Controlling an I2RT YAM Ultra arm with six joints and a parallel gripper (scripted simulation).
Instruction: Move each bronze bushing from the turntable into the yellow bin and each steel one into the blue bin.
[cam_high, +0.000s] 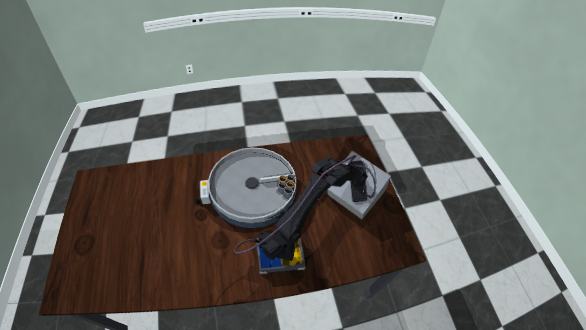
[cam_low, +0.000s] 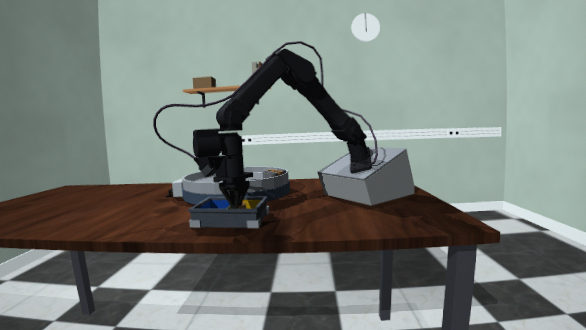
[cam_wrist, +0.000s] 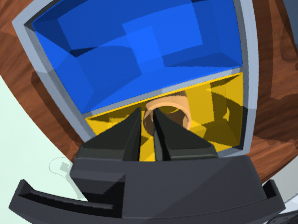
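My hand is 2 cm short of the bin tray, 1 cm to the left of it and 2 cm above it. Also, from my hand: grey turntable 18 cm ahead, 36 cm to the right, 1 cm above; yellow bin 2 cm behind, 2 cm to the right, 3 cm below; blue bin 7 cm ahead, 3 cm below.
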